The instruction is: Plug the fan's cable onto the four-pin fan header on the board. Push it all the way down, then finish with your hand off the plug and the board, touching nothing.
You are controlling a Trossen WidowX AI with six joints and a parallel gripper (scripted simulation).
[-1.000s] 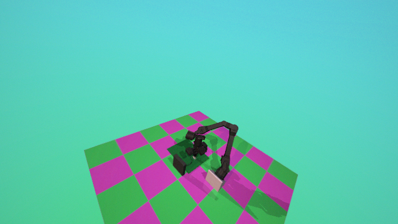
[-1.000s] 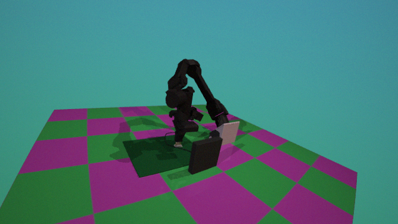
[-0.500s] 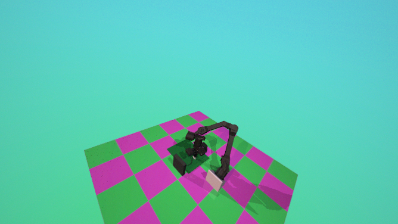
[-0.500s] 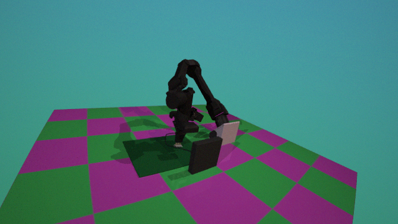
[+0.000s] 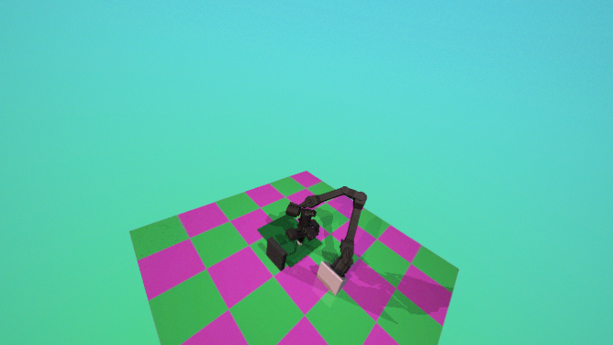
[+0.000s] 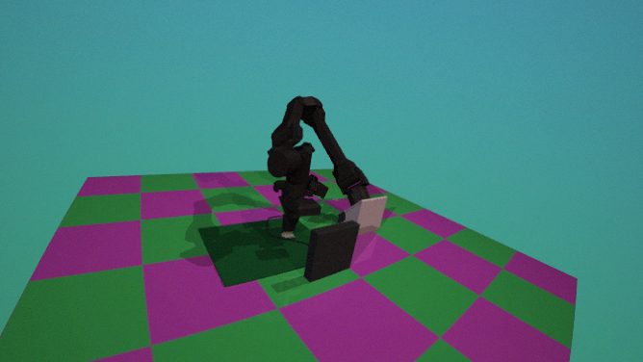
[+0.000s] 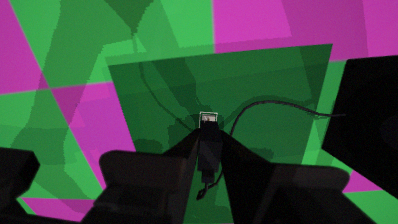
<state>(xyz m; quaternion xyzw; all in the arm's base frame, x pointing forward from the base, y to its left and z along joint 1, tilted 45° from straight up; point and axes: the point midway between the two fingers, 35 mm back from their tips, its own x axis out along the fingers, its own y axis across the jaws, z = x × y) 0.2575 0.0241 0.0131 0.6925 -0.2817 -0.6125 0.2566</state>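
My gripper tip is 40 mm above the pale four-pin header and 10 mm short of it. The rest, counted from my gripper tip: dark green board (80 mm ahead, 50 mm below, 20 mm to the left); black fan plug (10 mm ahead, 10 mm above); black fan (170 mm to the left, 20 mm above, 10 mm behind).
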